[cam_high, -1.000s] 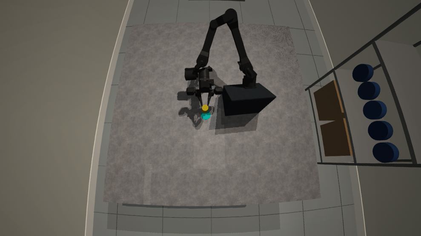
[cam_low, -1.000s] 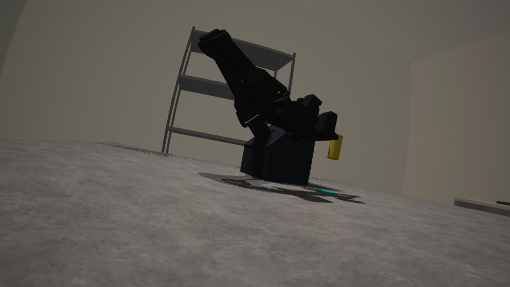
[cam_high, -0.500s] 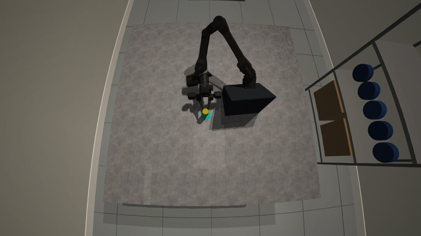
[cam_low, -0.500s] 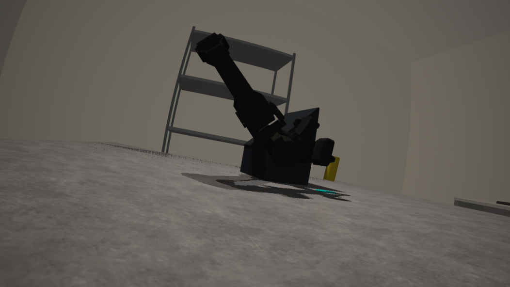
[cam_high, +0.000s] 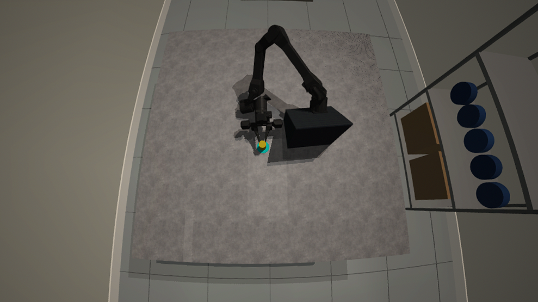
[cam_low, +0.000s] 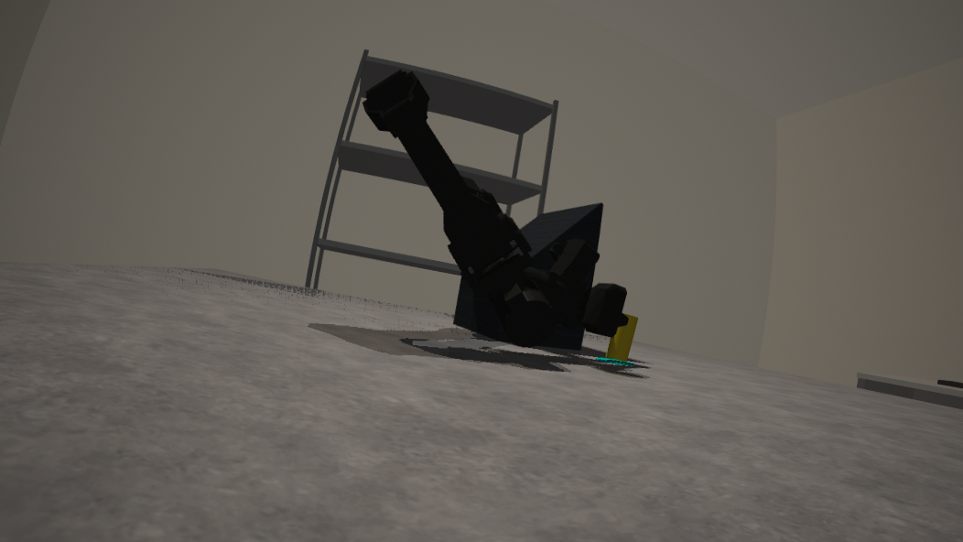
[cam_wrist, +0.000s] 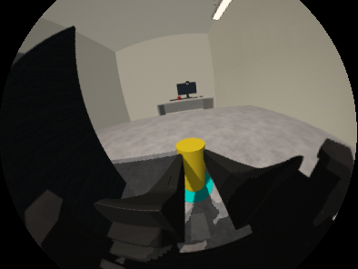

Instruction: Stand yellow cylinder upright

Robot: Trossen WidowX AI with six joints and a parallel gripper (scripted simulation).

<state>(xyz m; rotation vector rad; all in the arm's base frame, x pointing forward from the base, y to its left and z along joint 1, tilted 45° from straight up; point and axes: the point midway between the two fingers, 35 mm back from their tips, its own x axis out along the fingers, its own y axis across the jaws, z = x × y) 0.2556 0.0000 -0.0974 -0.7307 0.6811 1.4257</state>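
Now: the yellow tall cylinder 20 mm below my gripper tip and 10 mm to the left of it. Also, from my gripper tip: cyan circle 60 mm below.
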